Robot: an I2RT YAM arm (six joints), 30 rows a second.
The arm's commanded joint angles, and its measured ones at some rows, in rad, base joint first. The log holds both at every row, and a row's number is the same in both.
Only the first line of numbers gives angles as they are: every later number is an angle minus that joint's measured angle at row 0.
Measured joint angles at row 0: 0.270 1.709 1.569 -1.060 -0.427 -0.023
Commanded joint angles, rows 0 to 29: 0.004 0.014 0.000 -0.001 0.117 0.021; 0.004 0.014 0.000 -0.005 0.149 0.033; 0.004 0.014 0.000 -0.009 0.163 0.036; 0.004 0.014 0.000 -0.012 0.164 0.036; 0.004 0.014 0.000 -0.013 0.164 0.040; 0.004 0.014 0.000 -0.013 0.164 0.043; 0.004 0.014 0.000 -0.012 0.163 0.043; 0.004 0.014 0.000 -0.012 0.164 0.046; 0.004 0.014 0.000 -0.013 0.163 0.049; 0.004 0.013 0.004 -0.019 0.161 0.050; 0.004 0.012 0.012 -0.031 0.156 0.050; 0.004 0.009 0.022 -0.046 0.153 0.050; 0.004 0.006 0.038 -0.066 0.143 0.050; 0.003 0.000 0.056 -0.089 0.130 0.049; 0.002 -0.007 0.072 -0.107 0.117 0.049; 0.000 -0.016 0.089 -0.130 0.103 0.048; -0.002 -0.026 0.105 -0.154 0.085 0.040; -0.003 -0.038 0.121 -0.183 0.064 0.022; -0.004 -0.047 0.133 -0.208 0.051 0.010; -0.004 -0.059 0.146 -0.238 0.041 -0.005; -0.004 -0.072 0.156 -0.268 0.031 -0.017; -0.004 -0.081 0.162 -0.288 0.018 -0.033; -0.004 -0.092 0.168 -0.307 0.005 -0.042; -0.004 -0.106 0.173 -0.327 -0.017 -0.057; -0.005 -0.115 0.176 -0.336 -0.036 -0.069; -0.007 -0.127 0.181 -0.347 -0.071 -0.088; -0.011 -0.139 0.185 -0.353 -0.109 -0.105; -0.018 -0.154 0.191 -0.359 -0.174 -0.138; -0.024 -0.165 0.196 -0.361 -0.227 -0.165; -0.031 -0.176 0.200 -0.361 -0.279 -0.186
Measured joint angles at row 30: 0.005 -0.078 0.155 -0.320 -0.109 -0.073
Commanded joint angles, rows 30 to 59: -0.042 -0.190 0.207 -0.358 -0.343 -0.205; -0.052 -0.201 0.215 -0.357 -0.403 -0.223; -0.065 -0.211 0.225 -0.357 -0.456 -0.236; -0.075 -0.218 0.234 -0.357 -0.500 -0.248; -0.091 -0.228 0.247 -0.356 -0.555 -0.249; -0.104 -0.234 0.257 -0.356 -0.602 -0.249; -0.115 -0.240 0.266 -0.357 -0.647 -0.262; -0.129 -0.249 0.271 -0.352 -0.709 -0.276; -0.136 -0.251 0.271 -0.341 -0.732 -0.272; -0.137 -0.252 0.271 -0.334 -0.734 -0.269; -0.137 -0.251 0.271 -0.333 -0.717 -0.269; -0.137 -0.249 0.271 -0.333 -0.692 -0.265; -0.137 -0.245 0.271 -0.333 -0.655 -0.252; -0.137 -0.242 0.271 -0.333 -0.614 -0.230; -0.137 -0.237 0.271 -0.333 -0.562 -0.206; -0.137 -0.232 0.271 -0.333 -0.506 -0.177; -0.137 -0.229 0.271 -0.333 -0.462 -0.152; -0.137 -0.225 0.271 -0.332 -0.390 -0.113; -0.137 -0.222 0.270 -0.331 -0.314 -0.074; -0.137 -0.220 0.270 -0.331 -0.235 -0.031; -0.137 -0.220 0.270 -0.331 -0.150 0.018; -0.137 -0.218 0.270 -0.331 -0.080 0.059; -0.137 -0.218 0.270 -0.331 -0.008 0.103; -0.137 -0.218 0.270 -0.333 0.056 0.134; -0.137 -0.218 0.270 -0.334 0.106 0.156; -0.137 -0.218 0.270 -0.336 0.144 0.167; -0.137 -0.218 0.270 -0.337 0.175 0.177; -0.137 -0.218 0.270 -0.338 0.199 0.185; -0.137 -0.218 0.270 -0.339 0.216 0.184; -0.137 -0.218 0.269 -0.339 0.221 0.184
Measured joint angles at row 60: -0.133 -0.208 0.267 -0.340 0.055 0.114
